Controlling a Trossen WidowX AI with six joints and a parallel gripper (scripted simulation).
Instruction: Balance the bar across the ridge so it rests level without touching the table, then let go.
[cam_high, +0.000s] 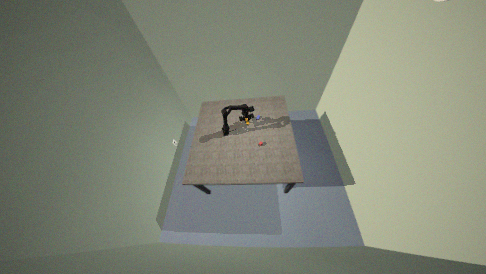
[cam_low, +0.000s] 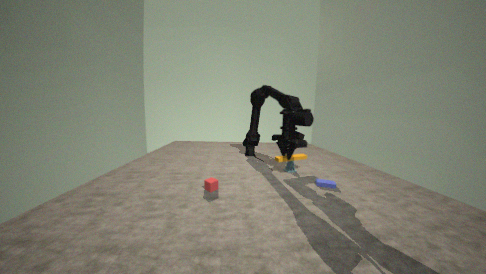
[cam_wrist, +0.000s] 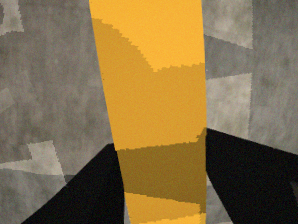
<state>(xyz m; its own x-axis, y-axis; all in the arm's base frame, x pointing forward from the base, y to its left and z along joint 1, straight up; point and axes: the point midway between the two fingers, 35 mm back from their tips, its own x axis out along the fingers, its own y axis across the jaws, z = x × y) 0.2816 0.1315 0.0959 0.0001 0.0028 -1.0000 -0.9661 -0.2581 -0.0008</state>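
Right now my gripper tip is 1 cm past the yellow bar and 3 cm to the right of it. Round my gripper tip: flat blue block (15 cm ahead, 11 cm to the left, 5 cm below); then red cube (16 cm ahead, 32 cm to the right, 4 cm below).
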